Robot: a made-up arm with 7 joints. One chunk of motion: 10 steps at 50 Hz.
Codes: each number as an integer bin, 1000 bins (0 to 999) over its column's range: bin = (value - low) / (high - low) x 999, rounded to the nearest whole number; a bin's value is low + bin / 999 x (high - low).
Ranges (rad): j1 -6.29..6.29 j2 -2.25..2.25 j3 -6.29..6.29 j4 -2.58..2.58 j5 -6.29..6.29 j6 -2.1..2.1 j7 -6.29..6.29
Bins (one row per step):
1: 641 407 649 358 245 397 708
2: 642 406 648 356 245 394 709
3: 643 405 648 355 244 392 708
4: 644 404 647 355 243 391 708
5: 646 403 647 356 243 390 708
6: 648 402 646 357 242 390 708
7: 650 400 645 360 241 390 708
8: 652 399 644 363 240 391 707
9: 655 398 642 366 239 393 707
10: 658 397 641 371 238 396 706
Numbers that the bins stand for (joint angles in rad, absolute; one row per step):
1: 1.7819 -0.4167 1.8826 -0.7309 -3.2048 -0.4309 2.6256
2: 1.7944 -0.4212 1.8700 -0.7412 -3.2048 -0.4435 2.6381
3: 1.8070 -0.4257 1.8700 -0.7464 -3.2174 -0.4520 2.6256
4: 1.8196 -0.4302 1.8574 -0.7464 -3.2300 -0.4562 2.6256
5: 1.8448 -0.4347 1.8574 -0.7412 -3.2300 -0.4604 2.6256
6: 1.8700 -0.4392 1.8448 -0.7360 -3.2426 -0.4604 2.6256
7: 1.8952 -0.4482 1.8322 -0.7205 -3.2552 -0.4604 2.6256
8: 1.9204 -0.4527 1.8196 -0.7050 -3.2678 -0.4562 2.6130
9: 1.9581 -0.4572 1.7944 -0.6895 -3.2804 -0.4477 2.6130
10: 1.9959 -0.4617 1.7819 -0.6637 -3.2930 -0.4351 2.6004

